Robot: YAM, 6 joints.
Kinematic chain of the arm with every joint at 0, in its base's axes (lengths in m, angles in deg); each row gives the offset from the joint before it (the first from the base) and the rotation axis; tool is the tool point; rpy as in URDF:
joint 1: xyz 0 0 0.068 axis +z
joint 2: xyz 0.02 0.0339 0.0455 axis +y
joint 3: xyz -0.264 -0.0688 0 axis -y
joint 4: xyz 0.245 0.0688 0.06 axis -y
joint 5: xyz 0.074 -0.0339 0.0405 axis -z
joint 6: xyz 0.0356 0 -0.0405 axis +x
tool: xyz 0 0 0 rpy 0 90 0
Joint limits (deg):
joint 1: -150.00..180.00
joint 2: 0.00..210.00
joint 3: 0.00..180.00
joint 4: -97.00..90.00
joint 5: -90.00..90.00
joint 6: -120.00..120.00
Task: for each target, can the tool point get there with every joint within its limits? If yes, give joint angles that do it. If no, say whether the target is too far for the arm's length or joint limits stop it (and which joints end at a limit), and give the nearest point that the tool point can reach.
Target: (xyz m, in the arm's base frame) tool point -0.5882 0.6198 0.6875
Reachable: no: too far | nearest point -0.3687 0.3885 0.4682 | short by 0.387 m
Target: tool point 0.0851 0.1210 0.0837
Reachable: yes | joints 68.31 86.23 16.13 -18.93 74.80 -69.58
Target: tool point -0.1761 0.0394 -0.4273
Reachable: no: joint limits stop it (at a limit: joint 2) | nearest point -0.1845 0.0413 -0.3754 | short by 0.053 m
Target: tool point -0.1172 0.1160 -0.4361
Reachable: no: joint limits stop it (at a limit: joint 2) | nearest point -0.1262 0.1249 -0.3733 | short by 0.064 m
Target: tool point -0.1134 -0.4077 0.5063
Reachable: yes | joints -102.37 121.71 123.99 75.52 41.09 42.70
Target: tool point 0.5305 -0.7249 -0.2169
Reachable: no: too far | nearest point 0.3577 -0.4888 -0.1069 | short by 0.313 m
